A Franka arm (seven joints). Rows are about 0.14 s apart.
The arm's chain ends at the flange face. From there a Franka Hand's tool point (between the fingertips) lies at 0.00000 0.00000 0.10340 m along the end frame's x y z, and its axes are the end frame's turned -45 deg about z.
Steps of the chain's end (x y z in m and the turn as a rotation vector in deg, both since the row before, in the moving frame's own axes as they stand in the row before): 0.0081, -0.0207, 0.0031, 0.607, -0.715, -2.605; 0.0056, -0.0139, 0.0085, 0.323, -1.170, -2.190; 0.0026, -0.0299, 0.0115, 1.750, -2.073, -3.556; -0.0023, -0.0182, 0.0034, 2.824, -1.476, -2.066; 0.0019, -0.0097, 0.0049, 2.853, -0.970, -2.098; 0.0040, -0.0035, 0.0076, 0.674, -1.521, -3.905; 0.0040, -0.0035, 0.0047, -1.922, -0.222, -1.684; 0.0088, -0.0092, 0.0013, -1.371, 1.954, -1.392
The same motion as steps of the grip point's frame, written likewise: 0.0202, -0.0106, 0.0031, 0.935, -0.076, -2.605; 0.0127, -0.0078, 0.0085, 1.056, -0.599, -2.190; 0.0224, -0.0242, 0.0114, 2.703, -0.228, -3.556; 0.0129, -0.0200, 0.0032, 3.041, 0.953, -2.066; 0.0105, -0.0104, 0.0048, 2.703, 1.331, -2.098; 0.0041, -0.0024, 0.0076, 1.552, -0.599, -3.905; 0.0026, 0.0026, 0.0046, -1.202, -1.516, -1.684; 0.0135, 0.0039, 0.0012, -2.351, 0.412, -1.392
